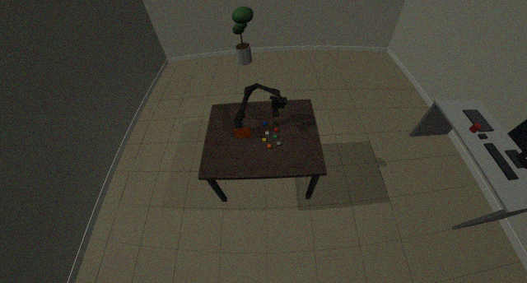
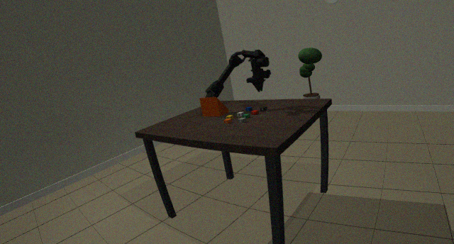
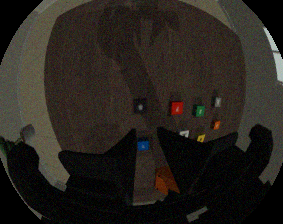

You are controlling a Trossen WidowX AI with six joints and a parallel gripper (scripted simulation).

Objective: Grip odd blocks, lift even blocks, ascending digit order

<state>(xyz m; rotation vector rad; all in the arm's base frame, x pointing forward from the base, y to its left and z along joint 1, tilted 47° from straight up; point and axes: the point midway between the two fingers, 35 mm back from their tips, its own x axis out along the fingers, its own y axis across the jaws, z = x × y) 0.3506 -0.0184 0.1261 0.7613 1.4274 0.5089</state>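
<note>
Right now the grey block is 2 cm behind my gripper tip, 25 cm to the right of it and 11 cm below it. Also, from my gripper tip: blue block 11 cm behind, 1 cm to the left, 11 cm below; then red block 1 cm behind, 9 cm to the right, 11 cm below; then black block 1 cm ahead, 11 cm below.
</note>
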